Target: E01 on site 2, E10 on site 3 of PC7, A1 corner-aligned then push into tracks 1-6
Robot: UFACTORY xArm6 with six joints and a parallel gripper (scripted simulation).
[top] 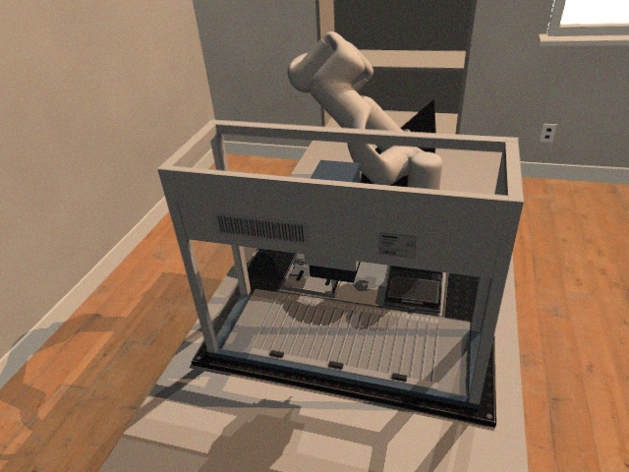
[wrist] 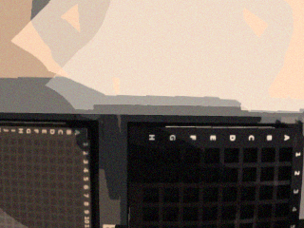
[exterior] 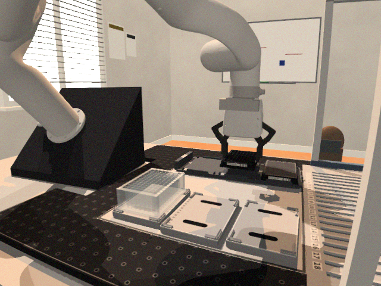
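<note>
Now: the carrier PC7 10 mm behind my hand and 30 mm below it. Round my hand: E10 (100 mm ahead, 10 mm to the right, 30 mm below); nest S2 (50 mm behind, 260 mm to the right, 40 mm below); 96-well plate E01 (10 mm below).
</note>
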